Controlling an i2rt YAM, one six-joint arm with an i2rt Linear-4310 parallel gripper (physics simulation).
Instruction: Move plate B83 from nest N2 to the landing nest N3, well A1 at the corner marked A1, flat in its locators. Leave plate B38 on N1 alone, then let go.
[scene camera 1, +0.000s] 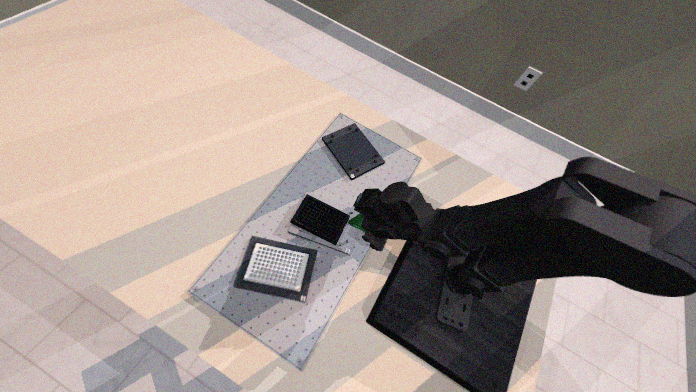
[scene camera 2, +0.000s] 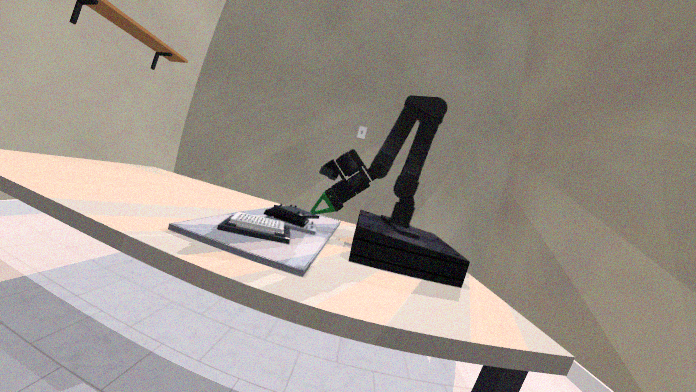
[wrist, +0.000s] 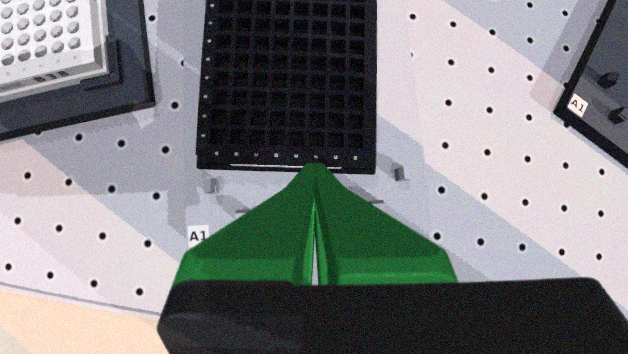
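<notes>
The black plate (scene camera 1: 320, 220) (scene camera 2: 286, 215) (wrist: 287, 85) is over the pale nest N2 (scene camera 1: 336, 247) (wrist: 260, 187). In the wrist view its near edge stops short of two locator posts; I cannot tell whether it sits flat. Its B83 label is not readable. My gripper (scene camera 1: 351, 221) (scene camera 2: 313, 212) (wrist: 314, 177) is shut and empty, its green tips at the plate's near edge, right of middle in the wrist view. White plate B38 (scene camera 1: 276, 266) (scene camera 2: 257, 223) (wrist: 95, 45) sits on dark nest N1 (scene camera 1: 312, 265) (wrist: 135, 75). Dark nest N3 (scene camera 1: 353, 151) (wrist: 590, 90) bears no plate.
The nests stand on a perforated board (scene camera 1: 280, 320) (scene camera 2: 300, 257) (wrist: 475, 210) on the table. N1 is on one side of N2 and N3 on the other. The arm's black base (scene camera 1: 400, 310) (scene camera 2: 410, 255) stands beside the board. A wooden shelf (scene camera 2: 135, 30) hangs on the wall.
</notes>
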